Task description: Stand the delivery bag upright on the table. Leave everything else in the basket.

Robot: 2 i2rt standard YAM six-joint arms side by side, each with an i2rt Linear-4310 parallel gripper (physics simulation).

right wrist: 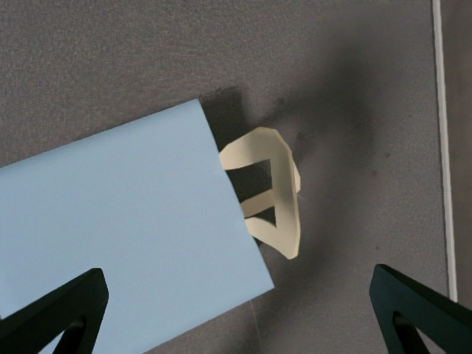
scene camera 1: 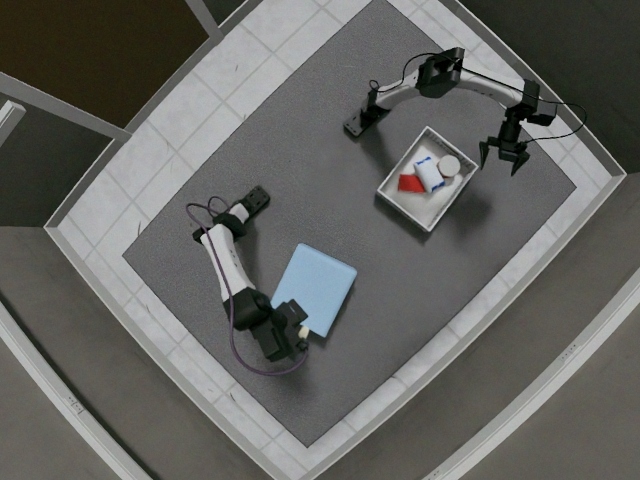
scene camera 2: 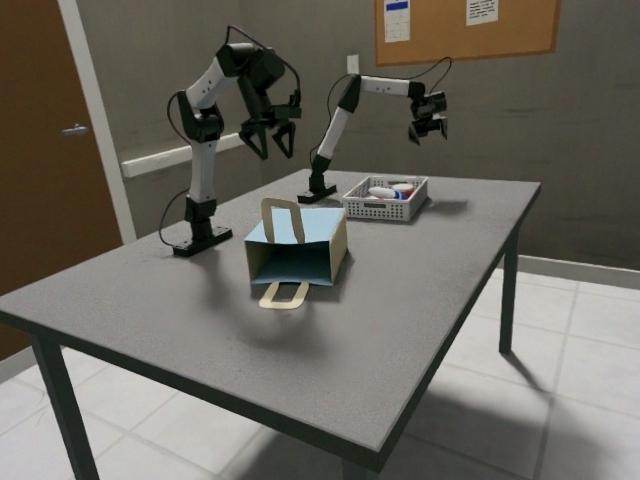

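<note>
The light blue delivery bag (scene camera 1: 321,289) (scene camera 2: 323,222) (right wrist: 120,210) lies on its side on the table (scene camera 1: 330,201) (scene camera 2: 413,279), its open mouth facing the front in scene camera 2. One cream handle (scene camera 2: 267,219) stands up at the upper mouth edge; another cream handle (scene camera 2: 281,305) extends low in front. My right gripper (scene camera 2: 277,156) (right wrist: 238,279) is open and empty, above the bag's mouth end; its fingers are hidden in scene camera 1. My left gripper (scene camera 1: 500,167) (scene camera 2: 430,138) is open and empty, high and beside the basket (scene camera 1: 403,212) (scene camera 2: 356,209).
The basket holds a red item (scene camera 1: 410,183), a white and blue packet (scene camera 1: 428,174) and a round white-lidded container (scene camera 1: 448,166) (scene camera 2: 402,187). It stands behind the bag in scene camera 2, near the left arm's base (scene camera 1: 356,124) (scene camera 2: 316,193).
</note>
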